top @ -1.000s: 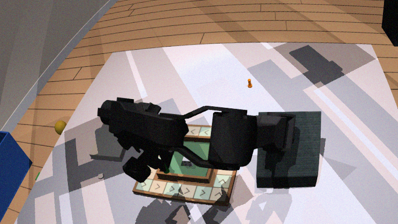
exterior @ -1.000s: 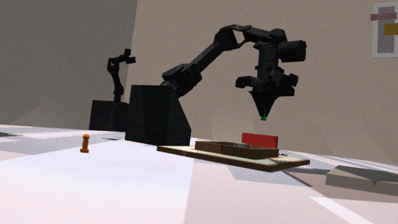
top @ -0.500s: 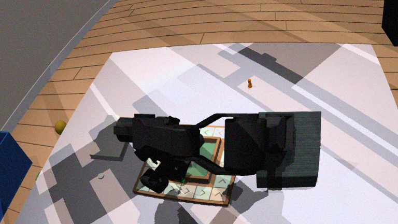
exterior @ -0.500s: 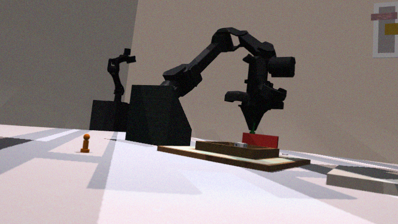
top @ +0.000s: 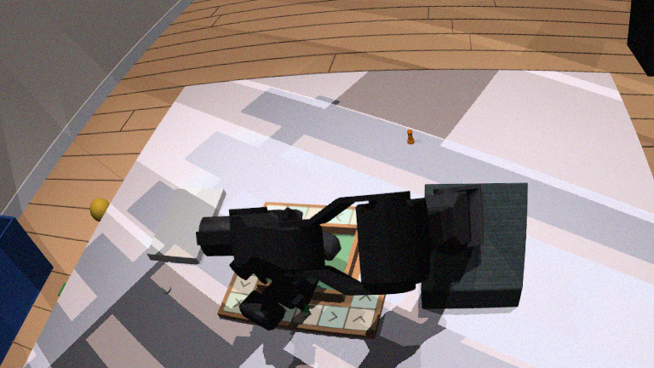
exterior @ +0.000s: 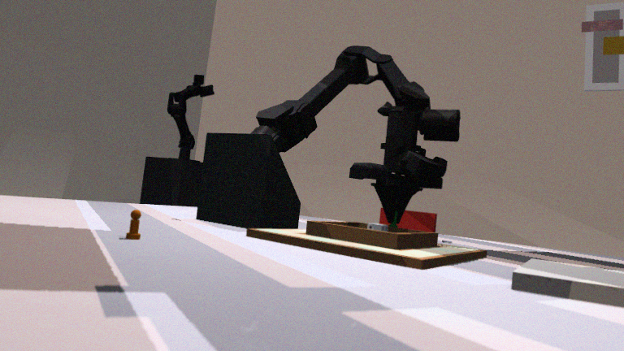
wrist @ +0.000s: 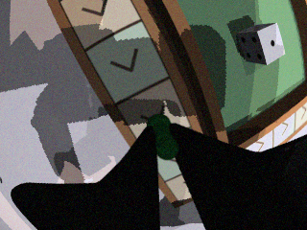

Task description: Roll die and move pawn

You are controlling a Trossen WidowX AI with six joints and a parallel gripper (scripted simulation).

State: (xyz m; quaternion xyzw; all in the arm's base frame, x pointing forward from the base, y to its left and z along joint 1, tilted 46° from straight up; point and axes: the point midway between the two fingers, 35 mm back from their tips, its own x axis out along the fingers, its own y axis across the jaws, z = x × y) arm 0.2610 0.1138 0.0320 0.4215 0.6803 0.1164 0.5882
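My gripper tip is now 10 mm below the green pawn. The rest, counted from my gripper tip: orange pawn: 150 mm behind, 450 mm to the right, 20 mm below; then green tray: 10 mm ahead, 110 mm to the right, 30 mm below; then die: 10 mm ahead, 100 mm to the right, 10 mm below.
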